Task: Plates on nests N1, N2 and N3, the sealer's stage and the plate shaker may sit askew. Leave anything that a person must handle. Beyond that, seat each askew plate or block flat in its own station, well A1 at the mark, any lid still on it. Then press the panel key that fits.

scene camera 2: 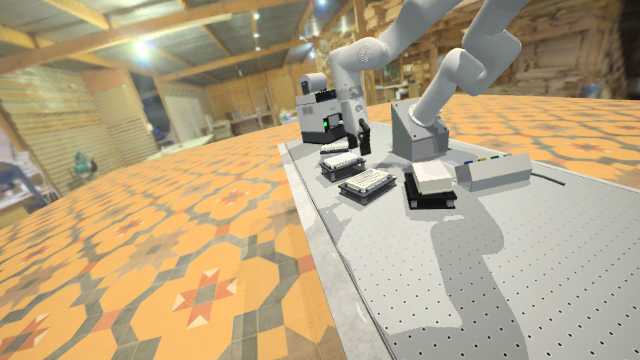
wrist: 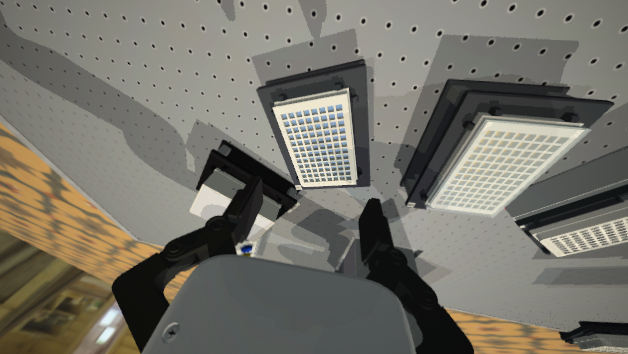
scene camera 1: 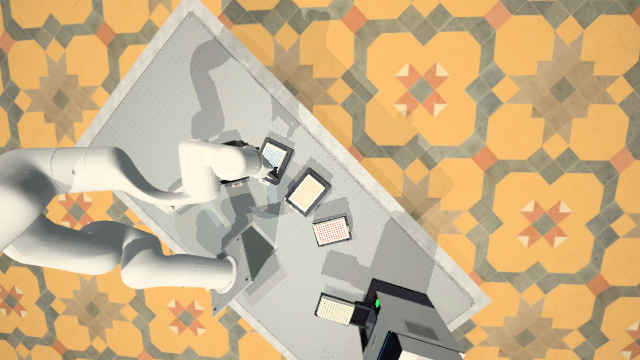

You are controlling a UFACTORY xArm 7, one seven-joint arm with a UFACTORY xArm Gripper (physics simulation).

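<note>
My gripper is open and empty, above the table; the arm hides part of it in scene camera 1. A white block sits tilted on a black station. A plate with blue wells lies on a dark nest. A plate with pale yellow wells is on another; a clear lid seems to cover it. A plate with red wells is on a third station. A pale plate is on the sealer's stage. Well A1 marks are too small to read.
The sealer shows a green light. The key panel has blue, yellow, green and white keys and stands beside the white block's station. A grey angled arm mount carries another stretch of arm.
</note>
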